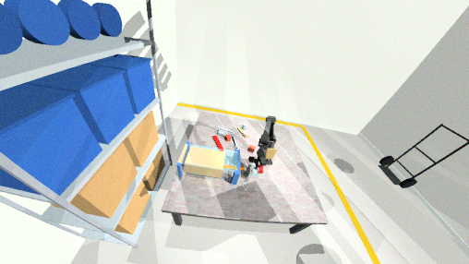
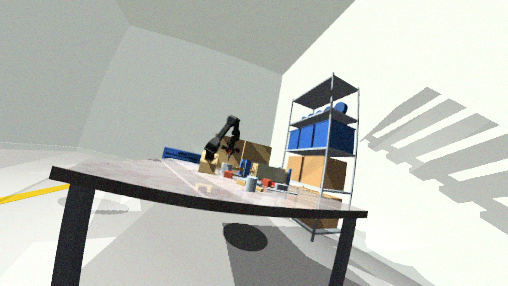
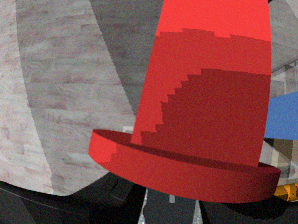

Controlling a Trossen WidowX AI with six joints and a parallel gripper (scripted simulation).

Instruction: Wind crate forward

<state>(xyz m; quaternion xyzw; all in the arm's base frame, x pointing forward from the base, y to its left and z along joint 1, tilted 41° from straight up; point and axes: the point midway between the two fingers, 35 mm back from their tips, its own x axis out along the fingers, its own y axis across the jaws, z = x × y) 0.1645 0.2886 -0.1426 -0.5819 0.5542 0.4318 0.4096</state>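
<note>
Right now the winch is 13 cm below my gripper tip, 8 cm to the right of it and 1 cm behind it. Round my gripper tip: red bar: 37 cm to the right, 37 cm ahead, 15 cm below.
</note>
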